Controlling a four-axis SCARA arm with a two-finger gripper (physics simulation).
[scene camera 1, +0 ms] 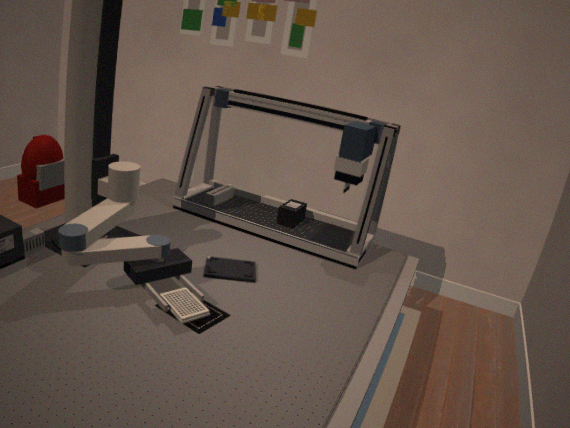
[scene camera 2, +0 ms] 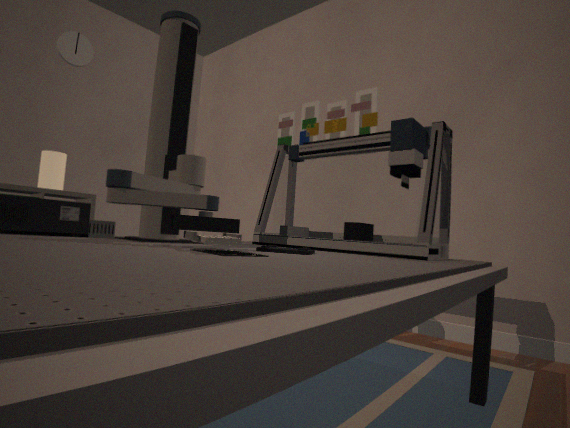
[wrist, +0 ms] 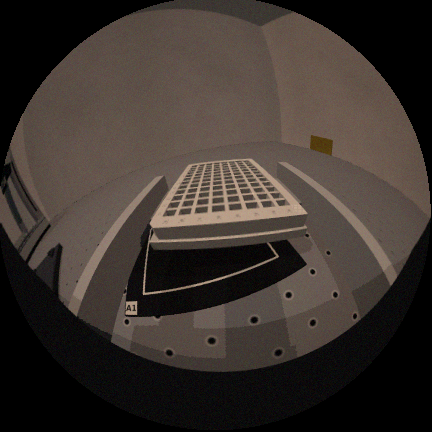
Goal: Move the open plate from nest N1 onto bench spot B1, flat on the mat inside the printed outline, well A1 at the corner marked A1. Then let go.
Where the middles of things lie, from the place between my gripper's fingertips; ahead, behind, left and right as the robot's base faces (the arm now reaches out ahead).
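White well plate (scene camera 1: 183,304): 1 cm below my hand. Black mat with printed outline (wrist: 163,281): my hand is 4 cm above it, 3 cm to the right of it and 1 cm short of it.
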